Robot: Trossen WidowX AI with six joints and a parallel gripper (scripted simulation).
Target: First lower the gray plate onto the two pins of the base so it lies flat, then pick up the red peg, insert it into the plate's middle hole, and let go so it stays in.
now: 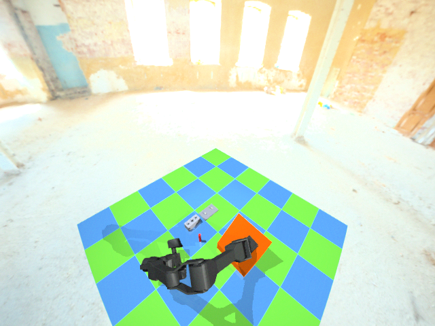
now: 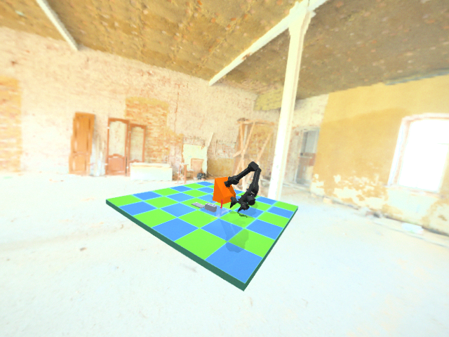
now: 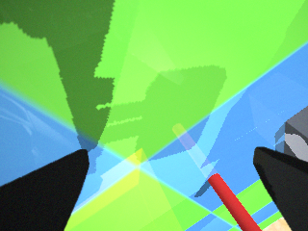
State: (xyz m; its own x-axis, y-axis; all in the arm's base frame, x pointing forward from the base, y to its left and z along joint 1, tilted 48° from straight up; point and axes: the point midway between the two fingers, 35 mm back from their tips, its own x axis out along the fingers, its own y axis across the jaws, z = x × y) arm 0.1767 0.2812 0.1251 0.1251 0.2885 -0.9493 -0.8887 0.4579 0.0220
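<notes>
Now: the gray plate 140 mm to the right of my gripper tip, 140 mm ahead of it and 20 mm above it. The rest, counted from my gripper tip: red peg: 120 mm to the right, 30 mm ahead, 20 mm above; then gray base: 270 mm to the right, 150 mm ahead, 10 mm below.
</notes>
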